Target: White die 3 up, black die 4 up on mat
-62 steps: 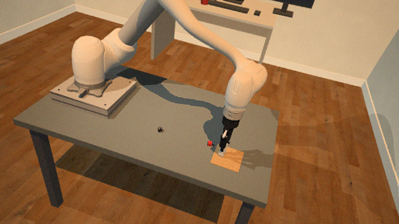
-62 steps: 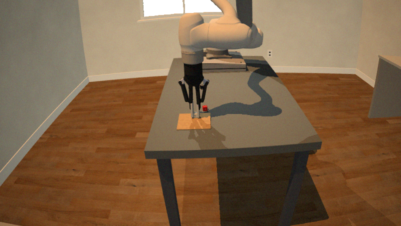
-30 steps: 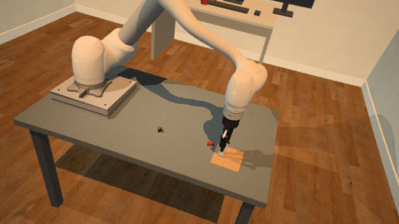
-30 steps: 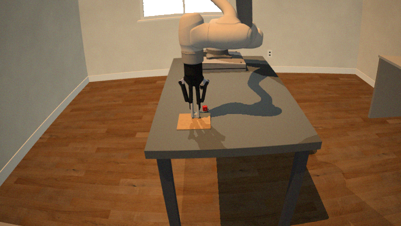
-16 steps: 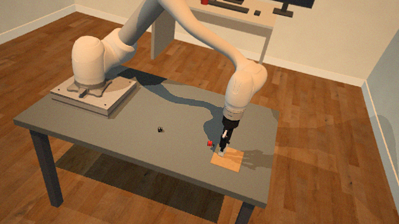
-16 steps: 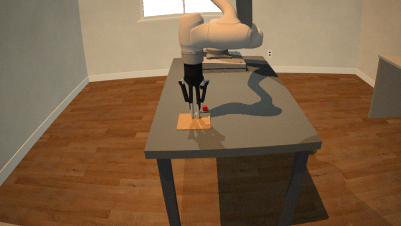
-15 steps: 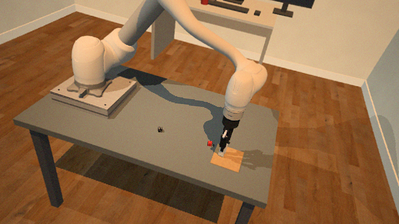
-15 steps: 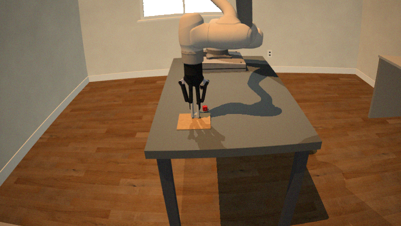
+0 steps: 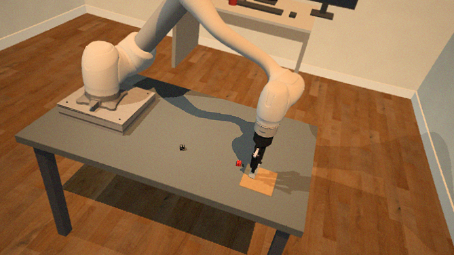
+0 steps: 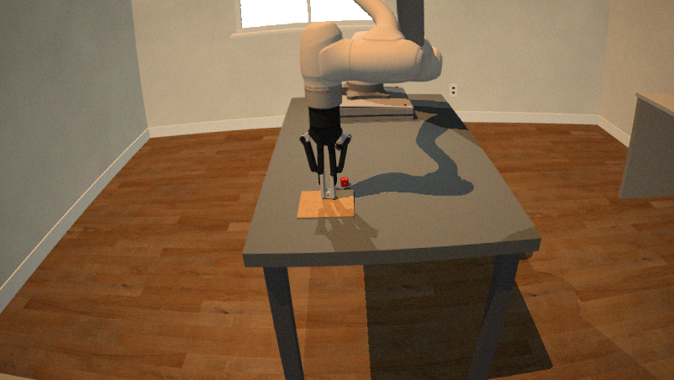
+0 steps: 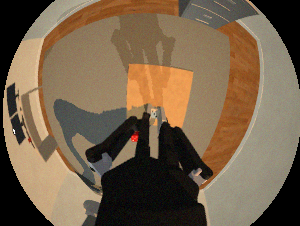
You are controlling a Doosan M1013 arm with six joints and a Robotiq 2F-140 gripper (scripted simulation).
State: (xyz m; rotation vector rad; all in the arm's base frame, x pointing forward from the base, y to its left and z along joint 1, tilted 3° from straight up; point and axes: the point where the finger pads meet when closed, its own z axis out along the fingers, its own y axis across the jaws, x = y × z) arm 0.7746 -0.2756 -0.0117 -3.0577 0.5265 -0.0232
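My hand is 3 cm above the white die. Also, from my hand: orange mat 4 cm below, 3 cm ahead, 1 cm to the right; black die 33 cm behind, 9 cm to the left, 3 cm below; red die 7 cm behind, 5 cm to the left, 3 cm below.
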